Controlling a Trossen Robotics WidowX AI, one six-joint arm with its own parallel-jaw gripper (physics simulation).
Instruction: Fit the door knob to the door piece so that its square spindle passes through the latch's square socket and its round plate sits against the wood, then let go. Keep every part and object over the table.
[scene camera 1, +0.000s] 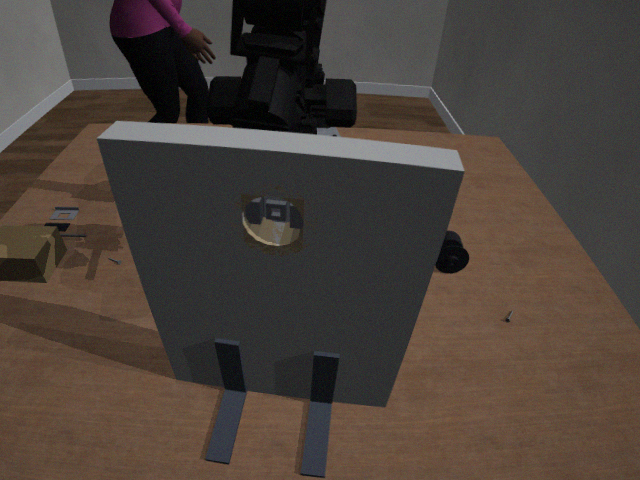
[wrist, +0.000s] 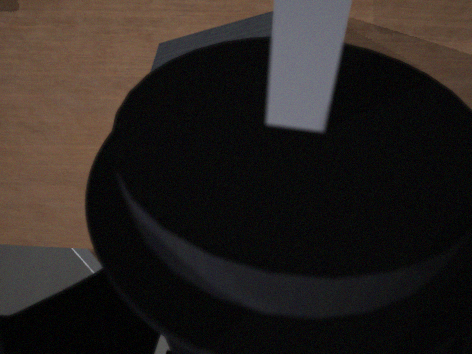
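Frame: origin at the arm's base, x back, y up, z left, level; metres.
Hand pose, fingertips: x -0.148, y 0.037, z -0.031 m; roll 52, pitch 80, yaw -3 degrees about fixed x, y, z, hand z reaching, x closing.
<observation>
Each offset is from my fingertips to the top centre of the thing. "spot": to the spot under its first point. Level surfaces: height alone.
The grey door piece {spot: dy -0.055, dx -0.270, dz -0.029 m} (scene camera 1: 289, 299) stands upright on two brackets. Its round hole shows the latch {dy +0.057, dx -0.249, dz -0.038 m} (scene camera 1: 276, 203) and its square socket. My gripper (scene camera 1: 283, 105) is behind the door piece's top edge; its fingertips are partly hidden. It is shut on a black door knob. In the wrist view the knob's round plate {spot: dy +0.028, dx -0.071, dz -0.010 m} (wrist: 300, 200) fills the middle, and its pale square spindle {spot: dy +0.013, dx -0.078, dz -0.012 m} (wrist: 306, 65) runs up out of frame. The spindle's far end is out of view, so its place relative to the socket cannot be told.
A second black knob {dy -0.197, dx -0.044, dz +0.307 m} (scene camera 1: 451, 256) lies on the wooden table {dy -0.262 m} (scene camera 1: 516, 387), right of the door piece. One screw {dy -0.254, dx -0.190, dz +0.370 m} (scene camera 1: 509, 316) lies at the right, another screw {dy -0.254, dx +0.045, dz -0.321 m} (scene camera 1: 114, 260) at the left. A brass-coloured block {dy -0.202, dx +0.055, dz -0.492 m} (scene camera 1: 25, 250) and a metal plate {dy -0.252, dx +0.212, dz -0.466 m} (scene camera 1: 72, 212) are at the left.
</observation>
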